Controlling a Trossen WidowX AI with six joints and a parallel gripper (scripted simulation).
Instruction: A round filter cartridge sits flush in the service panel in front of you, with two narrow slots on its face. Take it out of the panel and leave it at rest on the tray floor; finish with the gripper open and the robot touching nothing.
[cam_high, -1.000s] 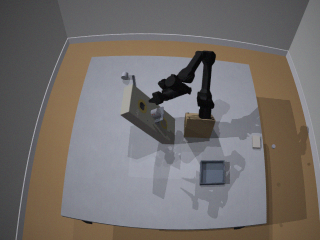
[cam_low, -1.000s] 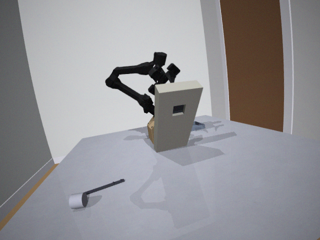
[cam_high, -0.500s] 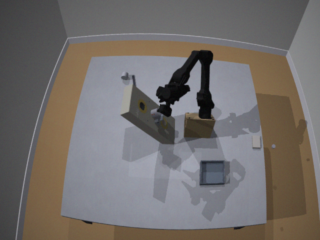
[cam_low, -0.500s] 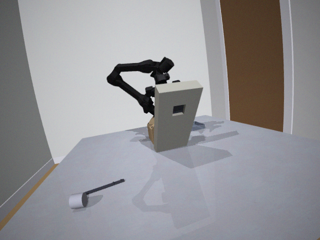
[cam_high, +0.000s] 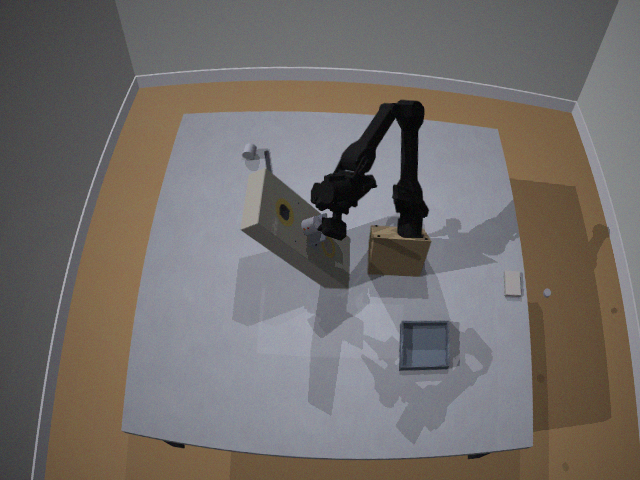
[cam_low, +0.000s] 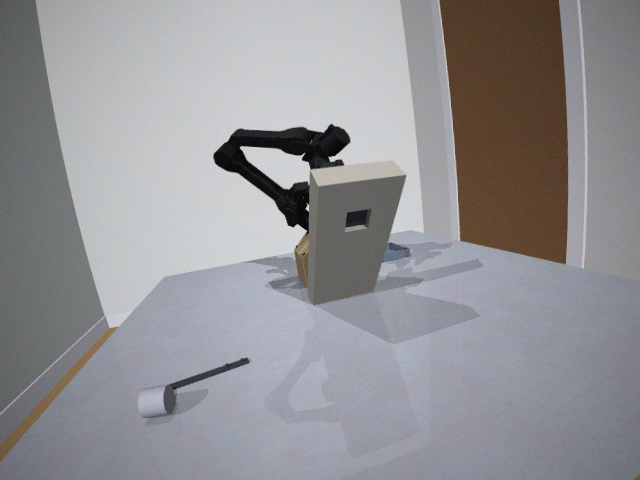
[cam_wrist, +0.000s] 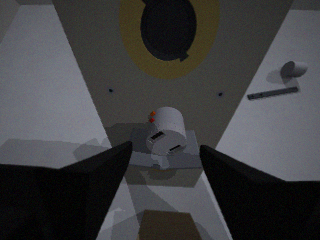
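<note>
The round filter cartridge lies 20 mm ahead of my gripper tip and 30 mm below it. Also, from my gripper tip: dark tray: 300 mm behind, 310 mm to the left, 220 mm below; then beige block: 640 mm behind, 120 mm to the left, 220 mm below; then service panel: 60 mm ahead, 50 mm below.
</note>
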